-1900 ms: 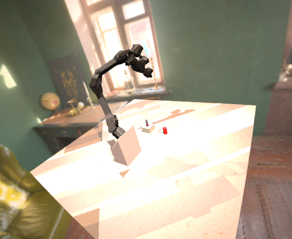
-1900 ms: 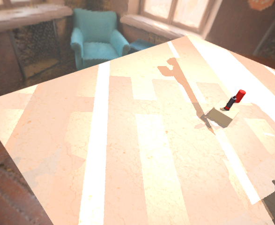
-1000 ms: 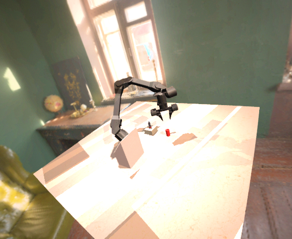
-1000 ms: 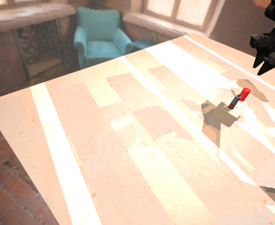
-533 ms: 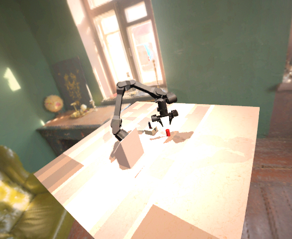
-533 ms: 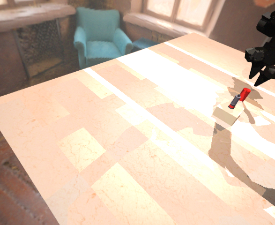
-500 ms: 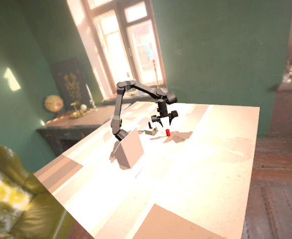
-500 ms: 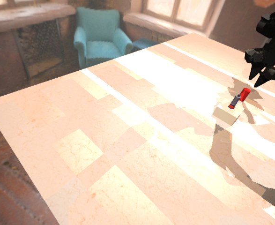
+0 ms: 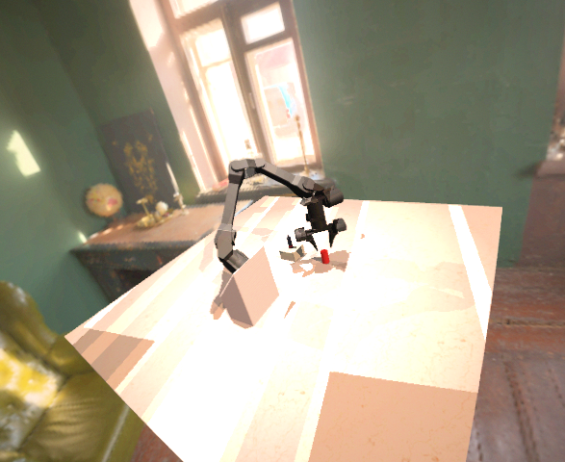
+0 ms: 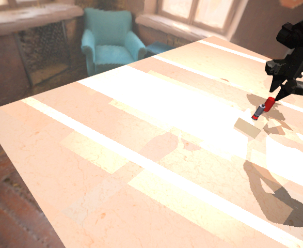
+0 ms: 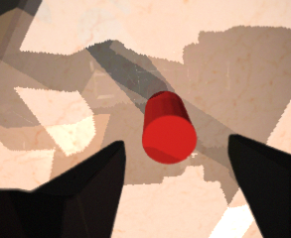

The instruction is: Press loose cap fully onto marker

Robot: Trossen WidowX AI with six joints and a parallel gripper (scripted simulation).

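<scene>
Now: gripper tip 3 cm above the red cap. Round my gripper tip: pale holder block (16 cm to the left, 4 cm below, 1 cm ahead).
</scene>
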